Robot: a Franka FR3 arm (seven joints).
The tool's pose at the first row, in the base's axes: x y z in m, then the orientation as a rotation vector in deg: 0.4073 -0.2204 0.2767 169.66 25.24 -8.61
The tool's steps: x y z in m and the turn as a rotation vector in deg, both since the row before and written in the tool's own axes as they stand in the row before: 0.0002 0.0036 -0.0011 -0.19 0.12 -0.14; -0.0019 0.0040 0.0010 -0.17 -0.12 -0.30; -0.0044 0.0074 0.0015 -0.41 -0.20 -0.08; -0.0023 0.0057 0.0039 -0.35 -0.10 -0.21; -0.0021 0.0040 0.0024 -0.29 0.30 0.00; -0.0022 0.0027 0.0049 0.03 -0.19 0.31; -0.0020 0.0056 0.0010 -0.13 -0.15 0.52; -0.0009 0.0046 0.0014 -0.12 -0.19 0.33
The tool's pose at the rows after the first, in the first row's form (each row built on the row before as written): 0.4086 -0.2236 0.2782 169.47 25.45 -8.40; 0.4079 -0.2281 0.2780 169.22 25.87 -8.57; 0.4059 -0.2366 0.2780 168.76 25.94 -8.76; 0.4052 -0.2433 0.2753 168.36 26.22 -8.84; 0.4043 -0.2481 0.2738 168.14 26.25 -8.32; 0.4027 -0.2522 0.2697 168.19 25.77 -8.57; 0.4024 -0.2582 0.2698 168.12 24.97 -8.69; 0.4028 -0.2630 0.2692 168.02 24.45 -8.89
